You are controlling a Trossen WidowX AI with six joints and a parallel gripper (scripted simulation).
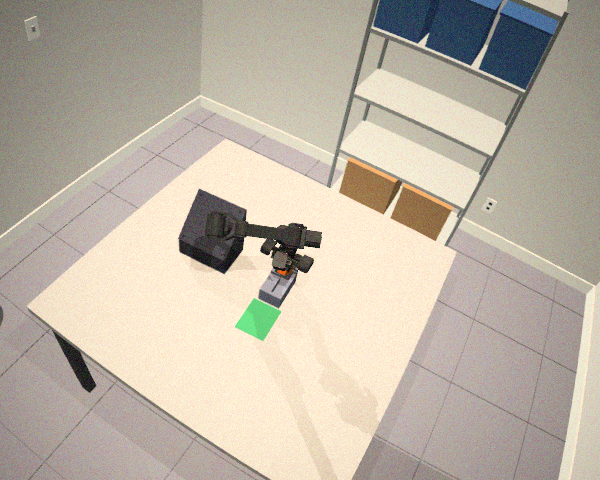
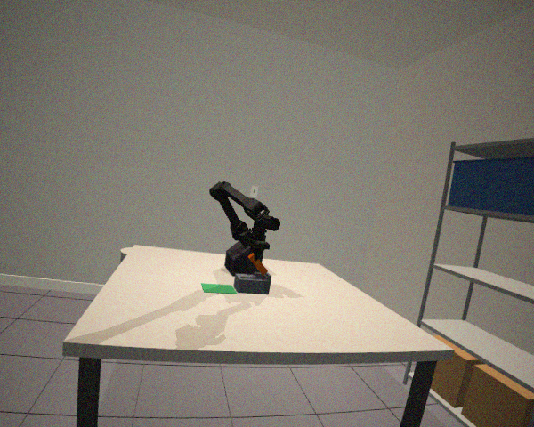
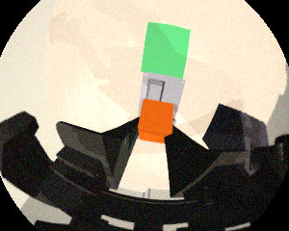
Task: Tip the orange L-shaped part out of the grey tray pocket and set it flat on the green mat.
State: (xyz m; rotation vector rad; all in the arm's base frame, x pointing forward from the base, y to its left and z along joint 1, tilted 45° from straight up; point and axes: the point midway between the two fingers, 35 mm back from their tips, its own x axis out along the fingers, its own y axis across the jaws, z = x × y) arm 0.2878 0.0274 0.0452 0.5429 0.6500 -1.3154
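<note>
The green mat is 170 mm below my gripper tip and 140 mm to the right of it. The rest, counted from my gripper tip: orange L-shaped part 30 mm to the left, 30 mm below, 20 mm behind.
</note>
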